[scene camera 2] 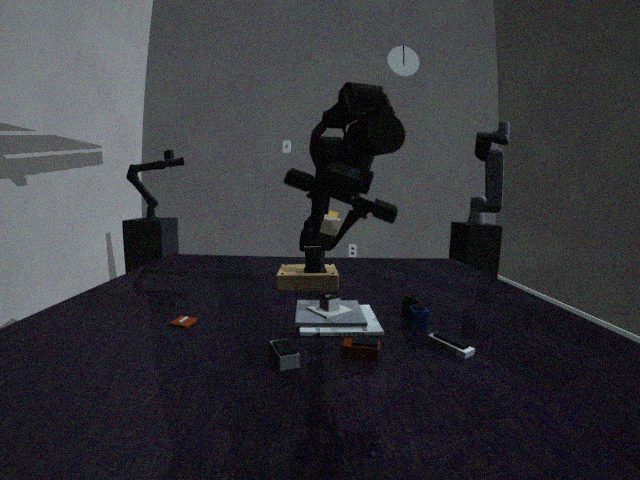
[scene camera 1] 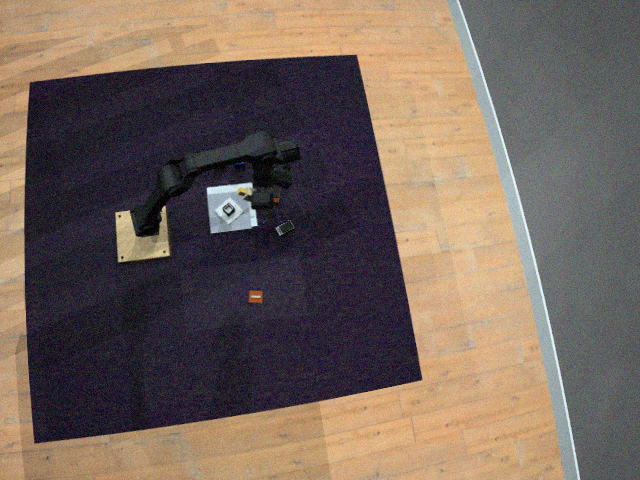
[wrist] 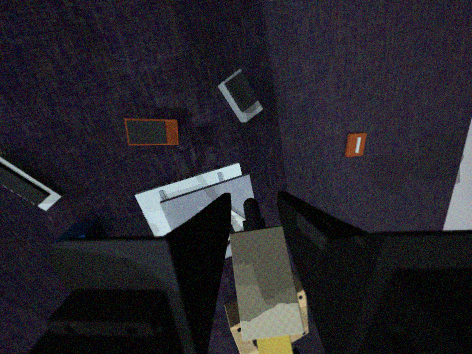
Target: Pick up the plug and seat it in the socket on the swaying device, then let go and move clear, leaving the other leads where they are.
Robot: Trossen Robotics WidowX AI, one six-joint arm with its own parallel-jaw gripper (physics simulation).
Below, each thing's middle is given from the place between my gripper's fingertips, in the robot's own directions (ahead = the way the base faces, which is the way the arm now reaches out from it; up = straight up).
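Plug [wrist: 268, 305]: 20 mm above my hand, 40 mm behind it and 10 mm to the left of it. The device [scene camera 2: 329, 316] is 150 mm below my hand, 110 mm behind it and 40 mm to the left of it.
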